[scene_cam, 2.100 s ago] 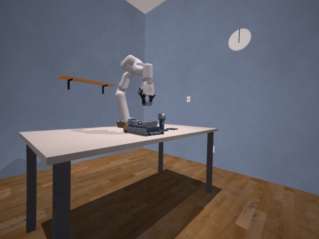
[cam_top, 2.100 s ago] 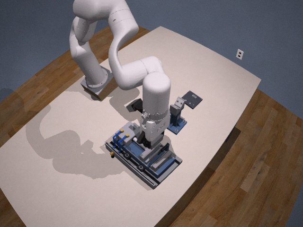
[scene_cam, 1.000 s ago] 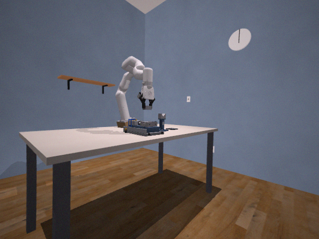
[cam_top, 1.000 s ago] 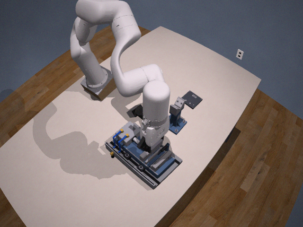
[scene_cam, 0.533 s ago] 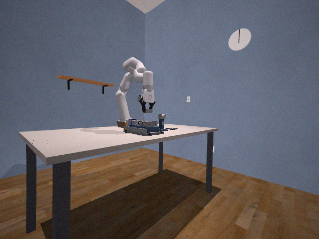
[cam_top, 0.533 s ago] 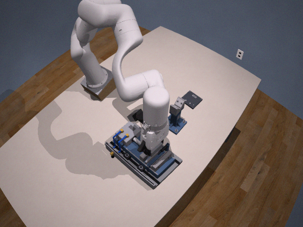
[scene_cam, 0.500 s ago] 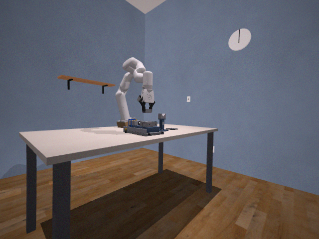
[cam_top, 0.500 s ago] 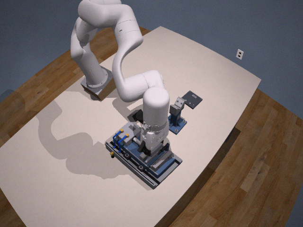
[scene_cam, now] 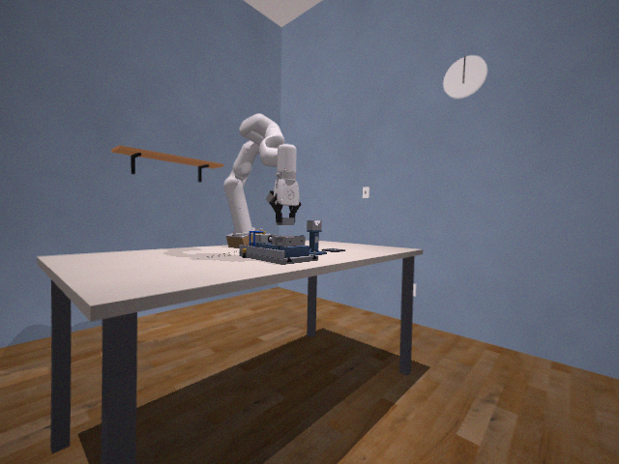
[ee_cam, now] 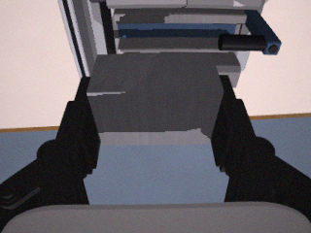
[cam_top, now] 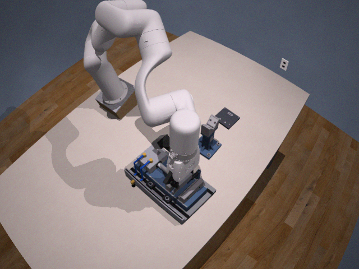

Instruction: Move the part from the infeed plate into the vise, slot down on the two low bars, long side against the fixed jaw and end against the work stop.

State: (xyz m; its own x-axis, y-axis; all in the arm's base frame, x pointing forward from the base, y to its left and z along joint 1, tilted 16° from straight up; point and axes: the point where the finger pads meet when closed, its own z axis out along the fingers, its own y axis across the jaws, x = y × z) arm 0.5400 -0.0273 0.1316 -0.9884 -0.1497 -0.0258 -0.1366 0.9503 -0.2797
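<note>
Right now my hand is 30 mm short of the fixed jaw, 20 mm to the right of it and 90 mm above it. From my hand the other things lie so: work stop: 10 mm behind, 70 mm to the left, 80 mm below; then moving jaw: 40 mm behind, 10 mm to the left, 90 mm below; then part: 20 mm below.
</note>
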